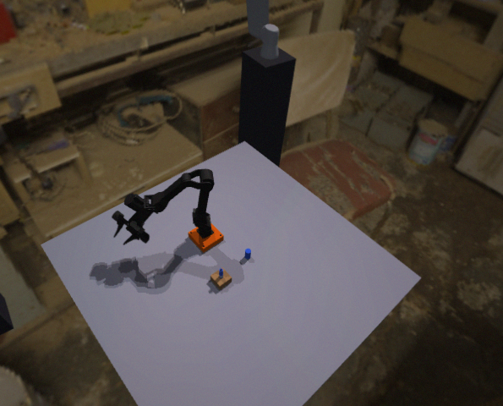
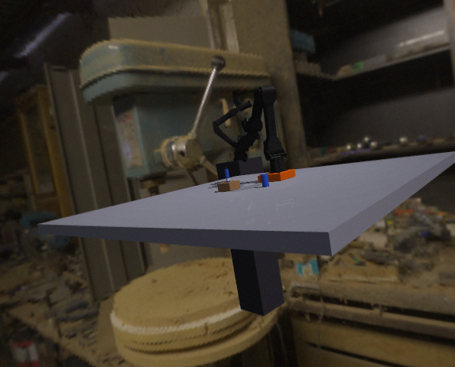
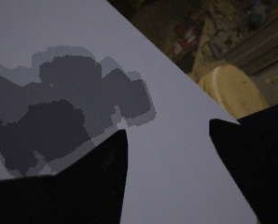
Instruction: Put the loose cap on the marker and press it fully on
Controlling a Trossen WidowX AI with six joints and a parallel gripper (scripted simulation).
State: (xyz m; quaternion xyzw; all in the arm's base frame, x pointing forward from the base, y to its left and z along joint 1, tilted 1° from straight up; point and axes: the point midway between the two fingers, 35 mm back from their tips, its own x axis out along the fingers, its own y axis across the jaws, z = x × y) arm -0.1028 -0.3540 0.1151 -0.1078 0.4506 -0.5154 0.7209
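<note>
The blue cap lies 32 cm ahead of my gripper tip, 49 cm to the left of it and 10 cm below it. The rest, counted from my gripper tip: holder block: 36 cm ahead, 31 cm to the left, 11 cm below; blue marker: 36 cm ahead, 31 cm to the left, 5 cm below.
</note>
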